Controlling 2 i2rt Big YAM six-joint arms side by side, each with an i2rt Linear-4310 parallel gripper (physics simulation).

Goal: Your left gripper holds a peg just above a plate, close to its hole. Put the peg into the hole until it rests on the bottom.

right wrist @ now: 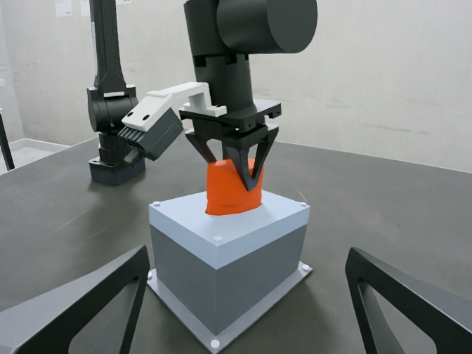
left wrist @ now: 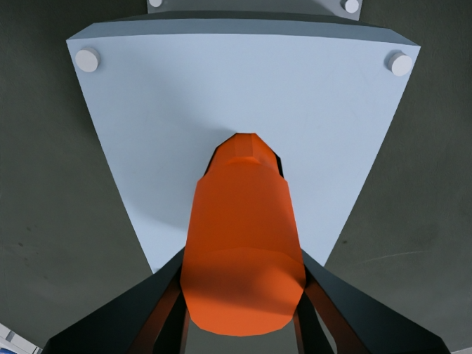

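Observation:
An orange peg (left wrist: 243, 215) (right wrist: 230, 195) stands nearly upright, leaning slightly, with its lower end at the hole in the pale blue plate (left wrist: 300, 90) (right wrist: 200, 215). Thin dark slivers of the hole show on both sides of the peg in the left wrist view; how deep the peg's end sits is hidden. My left gripper (left wrist: 241, 253) (right wrist: 237, 183) is shut on the peg's upper part, above the plate. My right gripper (right wrist: 248, 257) is open and empty, with its fingers wide apart in front of the plate's block.
The plate tops a grey block (right wrist: 185, 270) on a flanged base (right wrist: 215, 344) with white bolt heads. The left arm (right wrist: 220, 75) rises above it. A white camera bracket (right wrist: 170, 97) sticks out from that arm. The arm's dark base (right wrist: 117, 170) stands behind on the grey table (right wrist: 390, 210).

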